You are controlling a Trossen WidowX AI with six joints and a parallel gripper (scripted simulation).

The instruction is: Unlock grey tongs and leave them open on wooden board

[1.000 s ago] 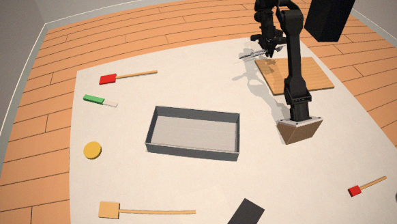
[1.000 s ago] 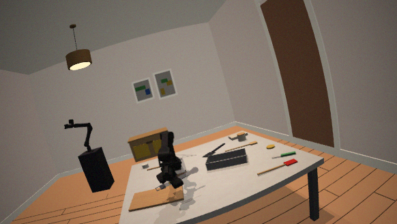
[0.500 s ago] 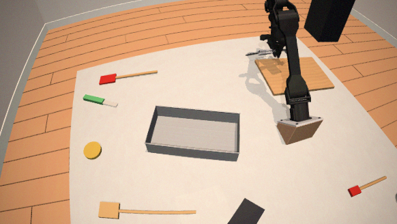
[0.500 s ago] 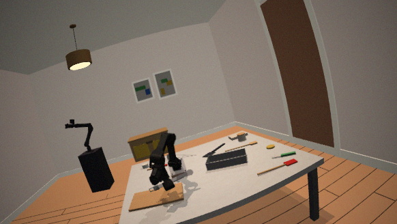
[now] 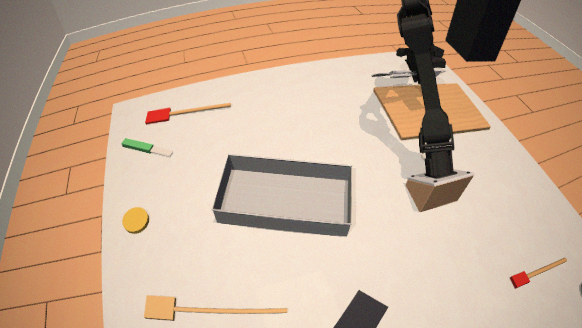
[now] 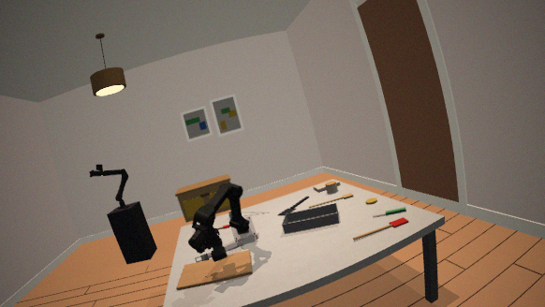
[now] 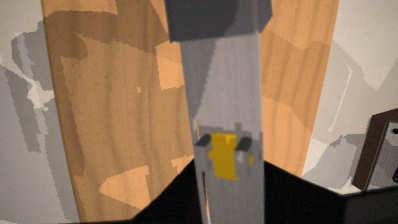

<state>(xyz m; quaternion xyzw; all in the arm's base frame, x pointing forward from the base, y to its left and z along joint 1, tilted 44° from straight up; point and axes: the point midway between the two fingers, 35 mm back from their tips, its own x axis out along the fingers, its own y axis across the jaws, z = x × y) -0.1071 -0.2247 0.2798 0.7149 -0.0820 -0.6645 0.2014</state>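
Now: the yellow lock piece 30 mm above my gripper tip, 20 mm to the right of it and 20 mm behind it. From my gripper tip the other things lie so: grey roasting tin: 490 mm ahead, 290 mm to the left, 60 mm below; then red spatula: 750 mm ahead, 90 mm to the right, 80 mm below; then wooden board: 80 mm below, 70 mm behind, 40 mm to the left.
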